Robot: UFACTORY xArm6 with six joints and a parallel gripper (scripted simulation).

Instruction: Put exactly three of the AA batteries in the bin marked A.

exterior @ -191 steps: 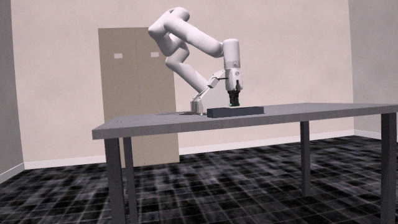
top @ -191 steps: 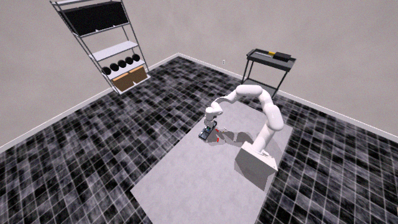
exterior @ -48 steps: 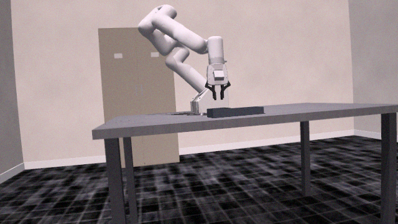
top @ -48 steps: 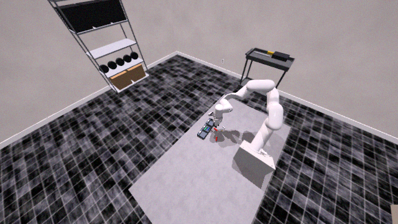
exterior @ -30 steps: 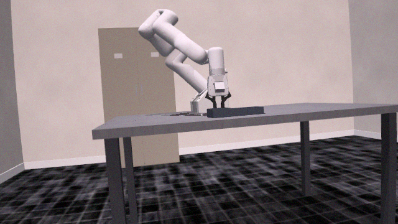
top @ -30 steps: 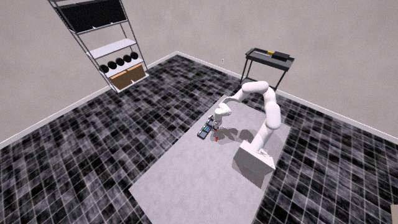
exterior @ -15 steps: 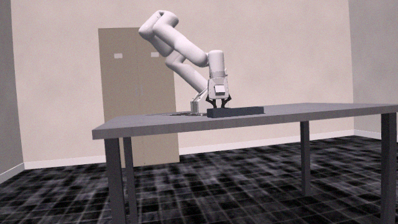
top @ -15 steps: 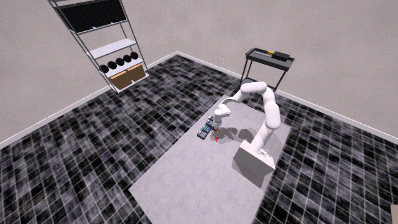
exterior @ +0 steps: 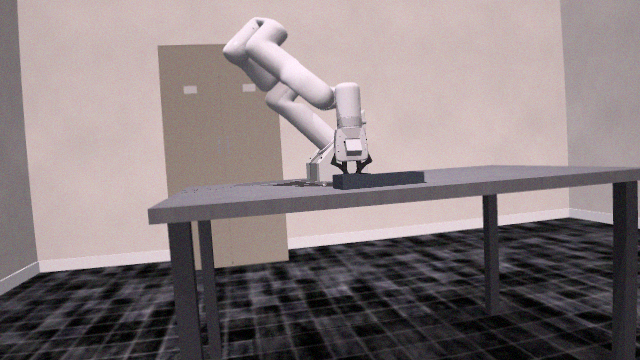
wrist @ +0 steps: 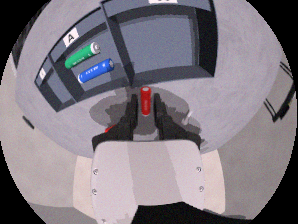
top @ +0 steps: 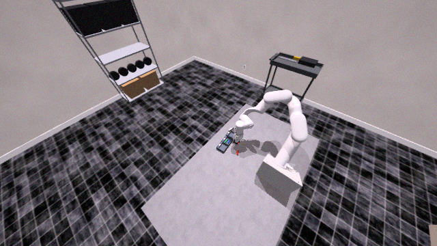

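My hand is 2 cm above the red battery. Round my hand: yellow-tipped thing (6 cm behind, 4 cm to the right, 2 cm below); blue AA battery (6 cm ahead, 6 cm to the left, 1 cm below); white piece (5 cm behind, 8 cm to the right, 2 cm below).
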